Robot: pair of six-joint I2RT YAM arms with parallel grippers.
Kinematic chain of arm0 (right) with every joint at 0, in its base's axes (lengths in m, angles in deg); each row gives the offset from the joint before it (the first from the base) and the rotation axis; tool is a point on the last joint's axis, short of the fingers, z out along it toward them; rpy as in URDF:
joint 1: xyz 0 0 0.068 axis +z
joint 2: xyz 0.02 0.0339 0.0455 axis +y
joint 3: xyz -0.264 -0.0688 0 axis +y
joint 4: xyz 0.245 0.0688 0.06 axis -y
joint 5: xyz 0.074 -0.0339 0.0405 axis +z
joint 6: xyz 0.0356 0 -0.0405 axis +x
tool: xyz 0 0 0 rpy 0 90 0
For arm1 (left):
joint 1: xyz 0 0 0.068 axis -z
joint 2: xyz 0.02 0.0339 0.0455 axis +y
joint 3: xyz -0.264 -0.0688 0 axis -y
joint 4: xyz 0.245 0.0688 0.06 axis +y
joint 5: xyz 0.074 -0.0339 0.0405 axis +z
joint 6: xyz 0.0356 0 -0.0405 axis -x
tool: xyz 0 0 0 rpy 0 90 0
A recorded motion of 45 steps. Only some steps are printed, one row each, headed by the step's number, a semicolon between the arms.
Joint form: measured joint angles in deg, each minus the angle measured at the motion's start. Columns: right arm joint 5, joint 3, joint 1, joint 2, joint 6, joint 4; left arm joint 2, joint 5, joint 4, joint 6, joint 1, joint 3.
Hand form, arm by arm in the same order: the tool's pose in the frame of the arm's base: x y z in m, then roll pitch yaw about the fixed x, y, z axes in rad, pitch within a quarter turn. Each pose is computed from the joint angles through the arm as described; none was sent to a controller.
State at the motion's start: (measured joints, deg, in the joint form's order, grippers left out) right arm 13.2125 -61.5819 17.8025 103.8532 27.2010 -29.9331; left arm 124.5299 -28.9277 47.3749 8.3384 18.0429 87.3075
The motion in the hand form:
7: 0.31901 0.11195 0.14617 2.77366 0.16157 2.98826; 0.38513 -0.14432 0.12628 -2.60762 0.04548 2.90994
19: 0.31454 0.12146 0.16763 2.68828 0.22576 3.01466; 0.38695 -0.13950 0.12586 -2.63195 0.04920 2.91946
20: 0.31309 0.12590 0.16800 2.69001 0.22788 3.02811; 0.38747 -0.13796 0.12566 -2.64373 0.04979 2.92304
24: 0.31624 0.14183 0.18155 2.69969 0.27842 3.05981; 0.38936 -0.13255 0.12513 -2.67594 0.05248 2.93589
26: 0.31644 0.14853 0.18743 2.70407 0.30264 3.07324; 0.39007 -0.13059 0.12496 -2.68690 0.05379 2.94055
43: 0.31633 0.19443 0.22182 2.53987 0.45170 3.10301; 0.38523 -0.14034 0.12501 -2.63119 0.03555 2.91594
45: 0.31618 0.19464 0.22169 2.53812 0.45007 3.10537; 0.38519 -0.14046 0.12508 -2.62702 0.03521 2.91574
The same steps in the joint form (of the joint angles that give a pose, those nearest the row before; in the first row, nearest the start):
7: 1.53 0.00 0.00 0.00 -0.02 -0.02; 0.00 -1.33 0.00 -2.82 0.00 0.00
19: 4.35 0.35 1.49 -3.85 0.00 1.92; 0.00 0.07 -0.02 -2.97 -0.61 0.00
20: 4.20 0.26 2.29 -3.85 0.00 1.90; 0.00 0.74 0.00 -2.97 -0.79 0.00
24: 2.23 -2.67 4.79 -3.89 0.00 1.27; 0.00 2.60 0.00 -2.97 -1.44 0.00
26: 1.29 -3.67 5.88 -4.09 -0.02 1.18; 0.00 3.24 -0.02 -2.97 -1.68 0.00
43: 3.48 -7.54 12.20 -5.11 2.84 8.81; 0.09 -0.04 0.63 -2.99 -0.44 -0.04
45: 3.67 -7.54 12.22 -5.09 2.80 8.79; 0.09 -0.28 0.63 -2.99 -0.44 -0.04

